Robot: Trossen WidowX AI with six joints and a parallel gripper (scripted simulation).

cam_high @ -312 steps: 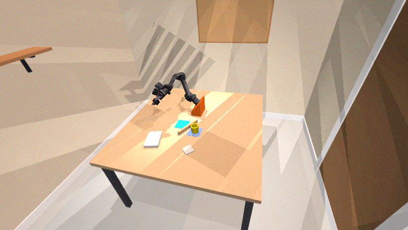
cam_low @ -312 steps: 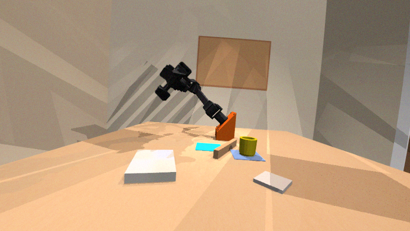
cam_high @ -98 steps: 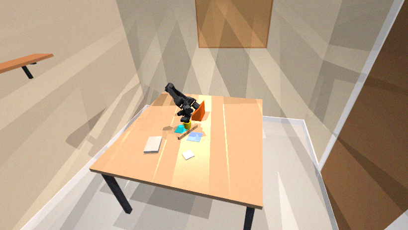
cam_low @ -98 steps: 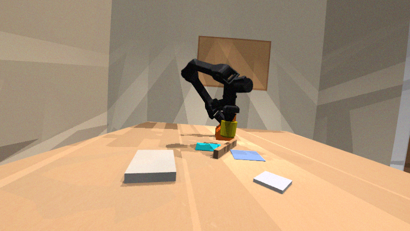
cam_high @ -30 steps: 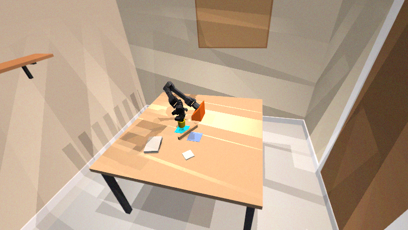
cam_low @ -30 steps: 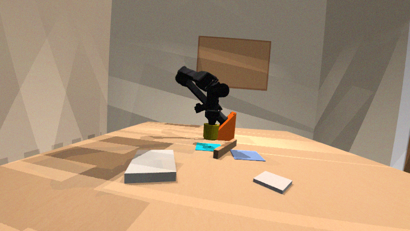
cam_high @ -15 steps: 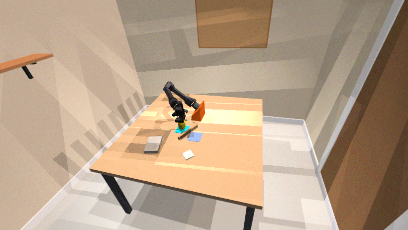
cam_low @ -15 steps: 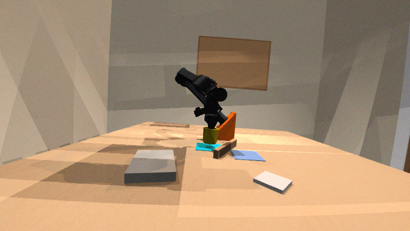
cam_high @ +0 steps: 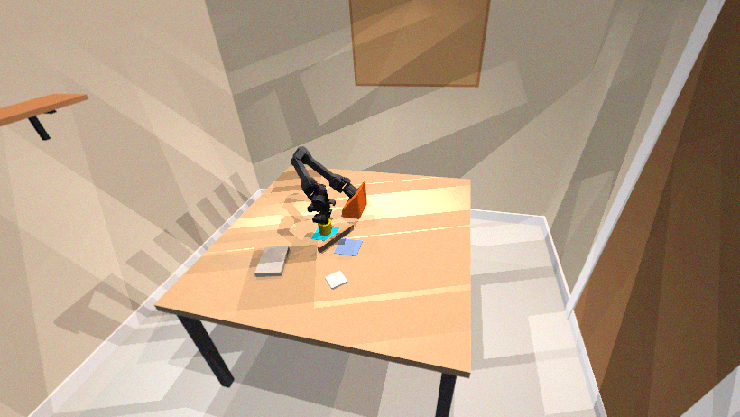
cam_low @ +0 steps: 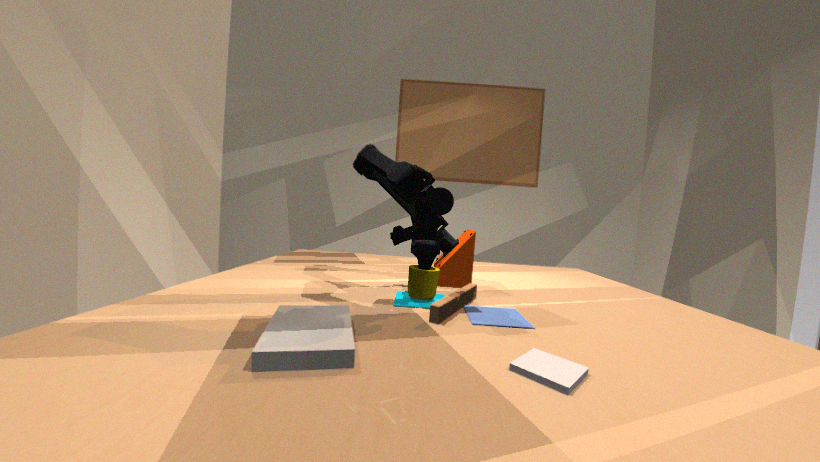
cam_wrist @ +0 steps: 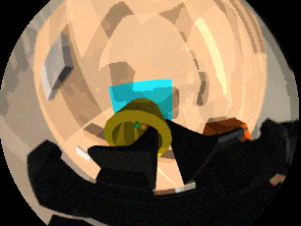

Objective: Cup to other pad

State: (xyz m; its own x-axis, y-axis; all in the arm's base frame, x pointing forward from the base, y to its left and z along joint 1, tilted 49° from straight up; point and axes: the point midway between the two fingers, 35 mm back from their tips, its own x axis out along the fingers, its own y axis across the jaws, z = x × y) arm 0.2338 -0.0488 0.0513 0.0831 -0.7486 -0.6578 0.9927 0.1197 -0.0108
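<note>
Right now my gripper tip is 20 mm short of the yellow cup. Also, from my gripper tip: cyan pad: 30 mm ahead, 50 mm below; then brown wooden bar: 60 mm ahead, 80 mm to the left, 40 mm below; then blue-grey pad: 100 mm ahead, 160 mm to the left, 50 mm below.
</note>
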